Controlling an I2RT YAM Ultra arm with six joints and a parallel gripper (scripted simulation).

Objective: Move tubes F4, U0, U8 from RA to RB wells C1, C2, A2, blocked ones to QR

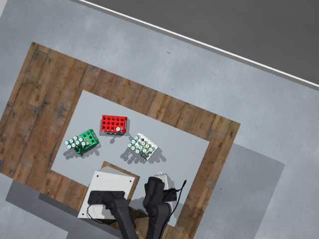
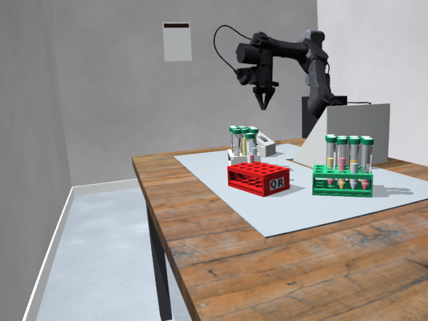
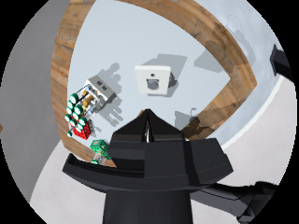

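Now: the DONE button 120 mm below my hand. From my hand the other things lie so: tube: 190 mm to the left, 150 mm ahead, 100 mm below; tube with yellow filling: 180 mm to the left, 180 mm ahead, 100 mm below; white rack RB: 160 mm ahead, 140 mm to the left, 140 mm below.
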